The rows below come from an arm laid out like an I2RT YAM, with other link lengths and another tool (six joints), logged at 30 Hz.
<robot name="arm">
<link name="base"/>
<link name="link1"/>
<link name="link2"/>
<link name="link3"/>
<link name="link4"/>
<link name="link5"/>
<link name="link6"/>
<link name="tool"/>
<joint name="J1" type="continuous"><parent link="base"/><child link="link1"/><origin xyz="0.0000 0.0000 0.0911" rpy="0.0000 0.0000 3.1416"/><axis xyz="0 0 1"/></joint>
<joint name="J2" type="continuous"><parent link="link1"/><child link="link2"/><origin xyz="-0.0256 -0.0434 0.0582" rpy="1.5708 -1.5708 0.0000"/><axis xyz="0 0 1"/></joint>
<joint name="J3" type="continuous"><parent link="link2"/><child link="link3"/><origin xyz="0.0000 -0.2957 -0.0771" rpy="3.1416 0.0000 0.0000"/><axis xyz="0 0 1"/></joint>
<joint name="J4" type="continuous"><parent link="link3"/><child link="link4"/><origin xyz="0.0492 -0.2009 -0.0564" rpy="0.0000 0.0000 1.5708"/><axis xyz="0 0 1"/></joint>
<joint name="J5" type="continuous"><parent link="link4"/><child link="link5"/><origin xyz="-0.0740 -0.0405 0.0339" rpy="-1.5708 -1.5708 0.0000"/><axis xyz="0 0 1"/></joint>
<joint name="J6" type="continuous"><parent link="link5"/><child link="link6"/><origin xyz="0.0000 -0.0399 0.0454" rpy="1.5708 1.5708 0.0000"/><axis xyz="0 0 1"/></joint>
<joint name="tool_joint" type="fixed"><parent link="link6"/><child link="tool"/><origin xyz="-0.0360 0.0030 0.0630" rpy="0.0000 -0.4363 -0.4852"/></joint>
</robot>
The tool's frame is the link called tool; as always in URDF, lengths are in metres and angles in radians. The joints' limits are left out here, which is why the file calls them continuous.
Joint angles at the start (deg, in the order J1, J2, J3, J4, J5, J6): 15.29, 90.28, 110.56, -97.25, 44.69, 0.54
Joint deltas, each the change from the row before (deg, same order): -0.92, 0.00, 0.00, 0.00, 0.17, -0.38; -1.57, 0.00, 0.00, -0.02, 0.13, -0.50; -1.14, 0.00, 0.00, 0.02, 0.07, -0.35; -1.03, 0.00, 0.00, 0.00, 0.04, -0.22; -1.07, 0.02, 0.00, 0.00, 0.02, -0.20; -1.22, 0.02, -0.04, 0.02, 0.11, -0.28; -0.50, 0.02, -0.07, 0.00, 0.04, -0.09; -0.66, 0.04, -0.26, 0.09, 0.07, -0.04; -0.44, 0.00, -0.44, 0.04, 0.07, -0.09
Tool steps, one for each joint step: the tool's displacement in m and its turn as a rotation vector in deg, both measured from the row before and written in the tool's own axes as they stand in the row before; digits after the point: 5 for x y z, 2 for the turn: -0.00150, 0.00200, 0.00281, 0.07, -0.73, 0.25; -0.00249, 0.00299, 0.00476, 0.32, -1.19, 0.48; -0.00170, 0.00213, 0.00345, 0.26, -0.83, 0.37; -0.00155, 0.00180, 0.00311, 0.30, -0.75, 0.40; -0.00149, 0.00180, 0.00324, 0.34, -0.79, 0.42; -0.00173, 0.00213, 0.00379, 0.30, -0.95, 0.44; -0.00061, 0.00071, 0.00166, 0.14, -0.43, 0.14; -0.00041, 0.00061, 0.00244, 0.21, -0.63, 0.19; -0.00032, -0.00013, 0.00211, 0.10, -0.59, -0.13
